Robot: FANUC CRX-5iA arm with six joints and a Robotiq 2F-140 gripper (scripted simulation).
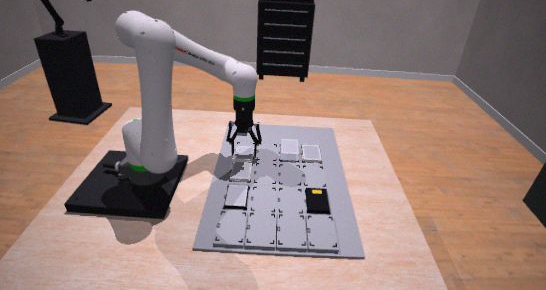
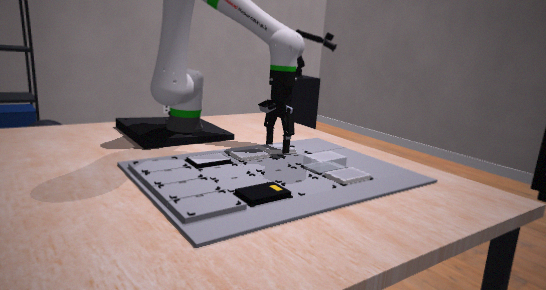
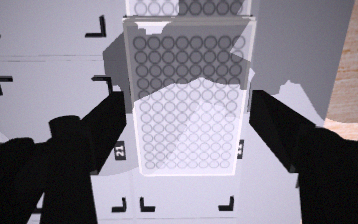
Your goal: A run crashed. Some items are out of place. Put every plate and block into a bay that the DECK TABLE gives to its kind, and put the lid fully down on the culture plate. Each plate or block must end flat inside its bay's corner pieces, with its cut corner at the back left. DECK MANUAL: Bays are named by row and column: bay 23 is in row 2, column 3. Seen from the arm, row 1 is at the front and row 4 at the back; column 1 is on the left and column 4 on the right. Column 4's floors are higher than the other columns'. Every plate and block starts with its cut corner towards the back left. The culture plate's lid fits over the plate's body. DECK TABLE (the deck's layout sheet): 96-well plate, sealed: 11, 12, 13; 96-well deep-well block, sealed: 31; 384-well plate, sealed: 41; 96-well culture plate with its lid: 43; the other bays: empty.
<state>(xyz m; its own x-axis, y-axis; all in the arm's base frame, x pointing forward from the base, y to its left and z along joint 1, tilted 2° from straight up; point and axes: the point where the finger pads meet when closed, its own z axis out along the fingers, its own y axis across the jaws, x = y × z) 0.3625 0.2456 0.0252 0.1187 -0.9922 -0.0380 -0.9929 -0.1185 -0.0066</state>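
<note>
The white plate lies 20 mm below my hand. The rest, counted from my hand: pale 96-well plate: 120 mm to the right, 30 mm below, 10 mm ahead; bay label 33: 260 mm to the right, 200 mm ahead, 40 mm below; sealed 96-well plate: 280 mm to the right, 30 mm below, 30 mm ahead.
</note>
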